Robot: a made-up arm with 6 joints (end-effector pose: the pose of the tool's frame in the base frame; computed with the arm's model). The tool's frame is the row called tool.
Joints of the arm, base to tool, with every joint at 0 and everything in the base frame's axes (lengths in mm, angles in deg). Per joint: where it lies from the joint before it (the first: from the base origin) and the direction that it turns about. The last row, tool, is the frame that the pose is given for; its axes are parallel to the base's.
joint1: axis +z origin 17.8 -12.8 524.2
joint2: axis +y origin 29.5 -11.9 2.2
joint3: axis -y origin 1.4 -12.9 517
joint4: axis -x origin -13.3 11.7 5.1
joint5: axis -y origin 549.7 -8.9 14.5
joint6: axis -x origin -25.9 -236 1.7
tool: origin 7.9 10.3 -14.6
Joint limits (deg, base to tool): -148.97..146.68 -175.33..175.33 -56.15..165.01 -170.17..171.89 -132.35..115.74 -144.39..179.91
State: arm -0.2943 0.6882 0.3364 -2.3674 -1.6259 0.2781
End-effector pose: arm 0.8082 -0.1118 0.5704 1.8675 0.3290 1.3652
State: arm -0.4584 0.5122 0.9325 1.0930 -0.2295 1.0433
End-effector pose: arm 0.5547 -0.4173 1.3978 -2.0537 0.5101 -0.7245
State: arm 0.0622 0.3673 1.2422 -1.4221 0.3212 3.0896
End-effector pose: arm 0.7549 -0.0416 1.2464 -1.3673 -0.4719 -0.9099
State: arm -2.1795 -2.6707 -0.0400 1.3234 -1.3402 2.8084
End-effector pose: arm 0.4461 0.6767 0.1011 -0.3997 -1.9163 1.4831
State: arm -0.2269 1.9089 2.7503 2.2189 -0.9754 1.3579
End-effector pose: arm 0.7505 -0.0174 0.8696 1.9676 -1.6455 1.5960
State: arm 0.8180 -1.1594 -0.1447 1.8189 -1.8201 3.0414
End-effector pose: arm -0.2849 -0.2229 1.3366 2.3878 -1.4217 -0.4220
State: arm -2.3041 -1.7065 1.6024 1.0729 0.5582 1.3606
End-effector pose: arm 0.5595 0.7976 0.1446 0.4817 0.4706 0.1844
